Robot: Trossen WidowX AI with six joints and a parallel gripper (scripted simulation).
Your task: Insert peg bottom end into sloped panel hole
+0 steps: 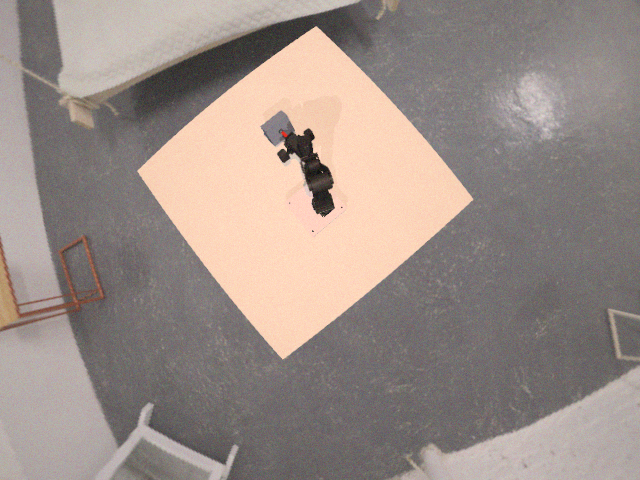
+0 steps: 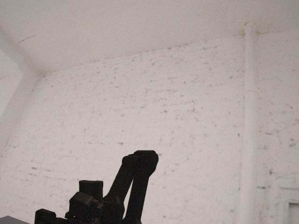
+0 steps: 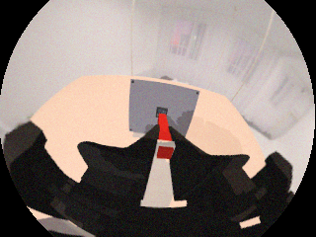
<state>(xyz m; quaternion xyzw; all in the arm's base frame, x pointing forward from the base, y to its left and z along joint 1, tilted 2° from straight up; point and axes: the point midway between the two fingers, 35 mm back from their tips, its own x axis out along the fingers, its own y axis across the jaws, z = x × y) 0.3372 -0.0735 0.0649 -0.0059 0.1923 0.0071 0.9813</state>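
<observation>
Right now the grey sloped panel is 8 cm ahead of my gripper tip and 3 cm below it. The rest, counted from my gripper tip: red peg 2 cm behind, 1 cm above.
</observation>
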